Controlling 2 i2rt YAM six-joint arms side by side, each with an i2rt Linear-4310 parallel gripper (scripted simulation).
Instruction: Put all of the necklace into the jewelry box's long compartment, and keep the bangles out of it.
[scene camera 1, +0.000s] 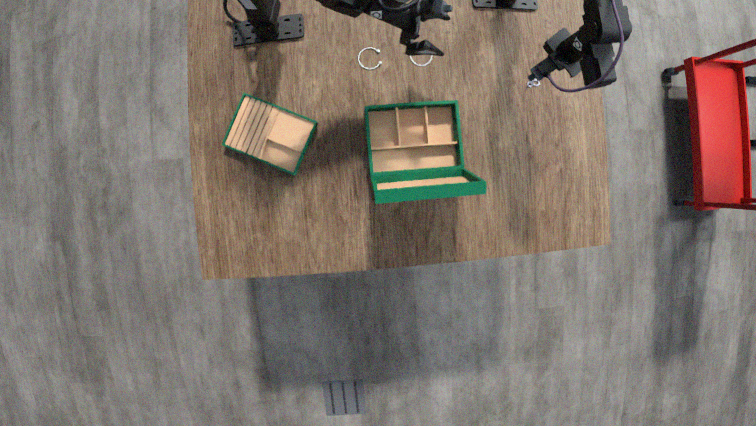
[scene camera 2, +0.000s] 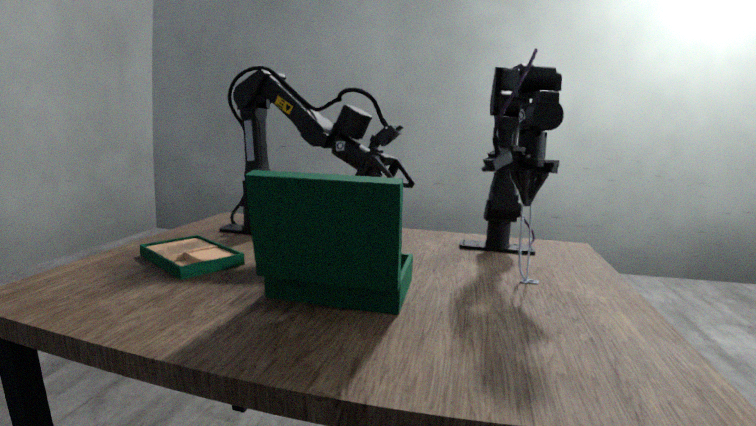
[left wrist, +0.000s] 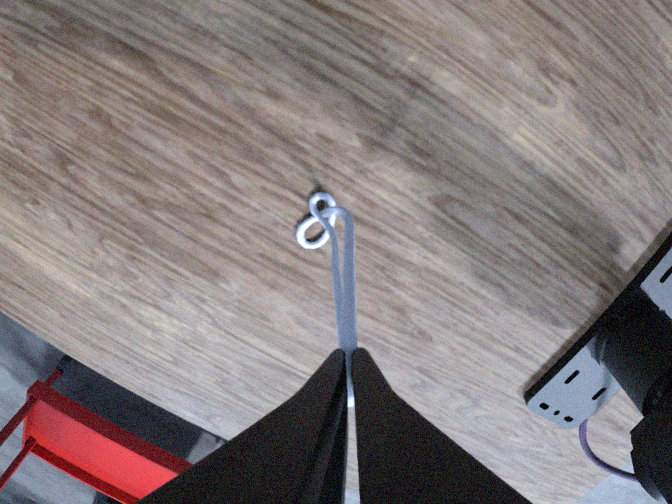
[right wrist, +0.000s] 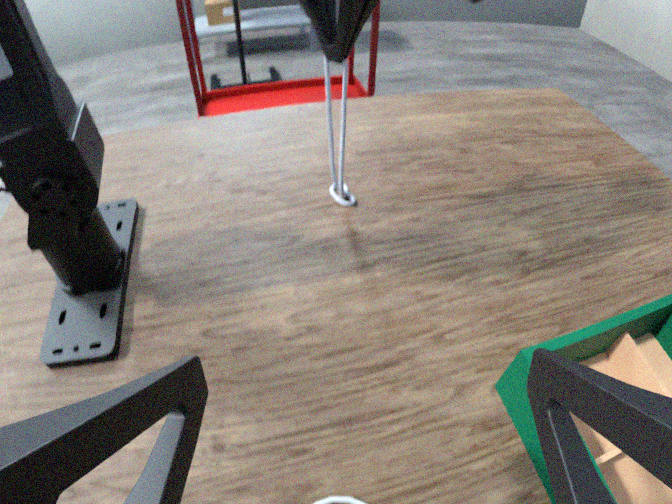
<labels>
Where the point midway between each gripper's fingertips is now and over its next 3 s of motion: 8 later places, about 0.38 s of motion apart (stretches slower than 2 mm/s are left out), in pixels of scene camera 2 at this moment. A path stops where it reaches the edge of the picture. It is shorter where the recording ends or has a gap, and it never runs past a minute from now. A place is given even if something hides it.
The left gripper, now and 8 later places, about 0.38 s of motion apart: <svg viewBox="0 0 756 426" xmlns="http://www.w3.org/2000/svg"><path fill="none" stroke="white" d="M526 206L522 205L513 202L494 194L468 186L436 175L404 164L378 154L355 149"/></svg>
The right gripper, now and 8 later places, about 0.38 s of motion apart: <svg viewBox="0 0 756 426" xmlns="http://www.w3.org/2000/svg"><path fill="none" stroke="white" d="M405 186L400 189L404 178L410 154L413 130L406 102L391 82L372 69L348 66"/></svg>
</labels>
